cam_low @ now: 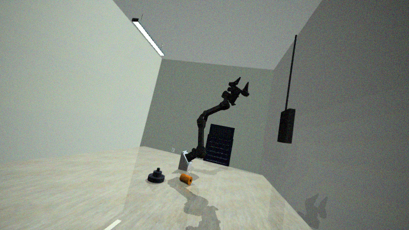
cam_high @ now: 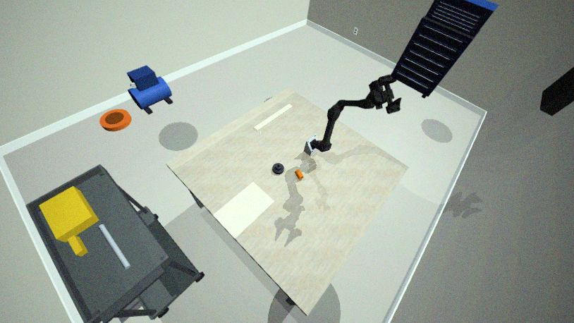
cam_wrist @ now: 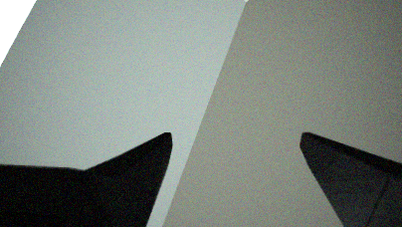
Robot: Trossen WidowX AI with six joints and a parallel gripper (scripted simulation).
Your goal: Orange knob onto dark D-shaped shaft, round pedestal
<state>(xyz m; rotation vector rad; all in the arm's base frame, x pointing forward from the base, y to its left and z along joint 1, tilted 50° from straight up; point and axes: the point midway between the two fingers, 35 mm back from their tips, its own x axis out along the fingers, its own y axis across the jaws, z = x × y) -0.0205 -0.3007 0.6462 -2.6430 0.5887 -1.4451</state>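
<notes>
Right now my gripper tip is 73 cm above the orange knob, 28 cm short of it and 22 cm to the left of it. From my gripper tip the other things lie so: pedestal: 72 cm below, 36 cm to the right, 35 cm ahead.
</notes>
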